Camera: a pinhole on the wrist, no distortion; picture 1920 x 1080 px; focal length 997.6 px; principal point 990.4 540.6 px. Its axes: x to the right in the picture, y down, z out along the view. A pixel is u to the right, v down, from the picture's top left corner.
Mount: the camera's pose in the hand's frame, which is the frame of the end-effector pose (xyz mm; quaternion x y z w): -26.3 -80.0 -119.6 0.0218 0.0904 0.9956 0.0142
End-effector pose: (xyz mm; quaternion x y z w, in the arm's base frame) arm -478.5 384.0 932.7 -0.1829 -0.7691 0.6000 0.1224
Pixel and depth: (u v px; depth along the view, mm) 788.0 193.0 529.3
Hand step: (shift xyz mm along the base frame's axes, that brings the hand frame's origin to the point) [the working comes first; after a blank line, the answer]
In the camera's frame: -107.4 -184.4 529.3

-221.2 -230.6 -280.7
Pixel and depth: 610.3 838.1 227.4
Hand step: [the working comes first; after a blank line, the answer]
In the camera's frame: -86.6 67.8 227.4

-122.9 -92.5 74.9
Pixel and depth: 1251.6 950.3 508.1
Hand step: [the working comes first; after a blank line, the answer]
In the camera's frame: 133.0 208.7 508.1

-70.7 -472.1 82.3
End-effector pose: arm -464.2 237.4 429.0 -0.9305 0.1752 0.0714 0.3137
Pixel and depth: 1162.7 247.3 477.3
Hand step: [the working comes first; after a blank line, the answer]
In the camera's frame: 82.4 -140.3 477.3

-139.1 114.3 -321.2
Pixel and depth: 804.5 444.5 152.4
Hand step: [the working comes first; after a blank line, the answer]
In the camera's frame: -28.4 -14.7 152.4

22.7 42.4 -1.3
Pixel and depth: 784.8 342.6 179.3
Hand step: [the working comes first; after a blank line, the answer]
In the camera's frame: -37.0 -35.6 179.3

22.4 34.5 -35.5
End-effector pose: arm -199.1 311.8 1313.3 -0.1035 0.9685 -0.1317 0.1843
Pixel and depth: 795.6 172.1 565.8
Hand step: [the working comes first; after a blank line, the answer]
In the camera's frame: -110.5 -209.0 565.8

12.7 96.7 -457.2
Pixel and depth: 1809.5 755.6 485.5
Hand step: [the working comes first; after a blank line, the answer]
In the camera's frame: 398.6 104.6 485.5

532.0 -62.7 -194.6
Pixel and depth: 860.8 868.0 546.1
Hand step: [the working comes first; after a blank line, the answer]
In the camera's frame: -70.9 179.2 546.1

136.5 -264.7 -375.2
